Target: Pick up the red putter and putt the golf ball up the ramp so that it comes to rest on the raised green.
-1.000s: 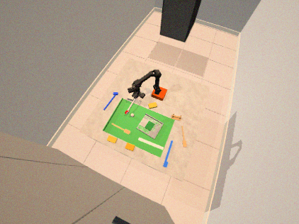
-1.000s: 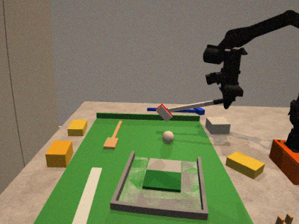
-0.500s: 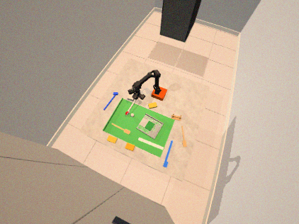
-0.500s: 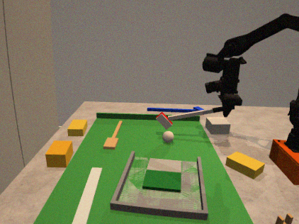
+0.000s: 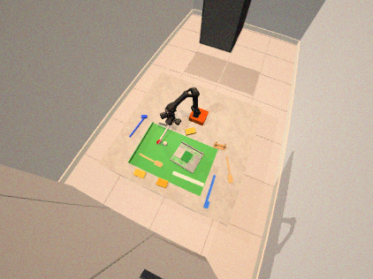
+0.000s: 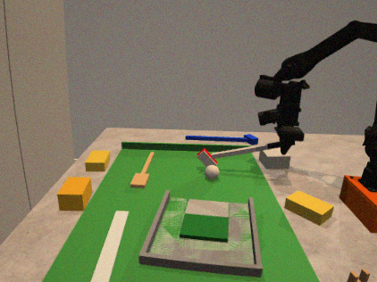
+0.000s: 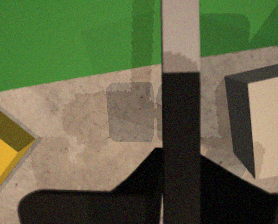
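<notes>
My gripper tip is 120 mm short of the red putter and 10 mm to the left of it. From my gripper tip the other things lie so: white bar: 420 mm ahead, 370 mm to the left, 70 mm below; white golf ball: 210 mm ahead, 50 mm below, 30 mm to the left; blue putter: 330 mm to the right, 150 mm ahead, 60 mm below.
</notes>
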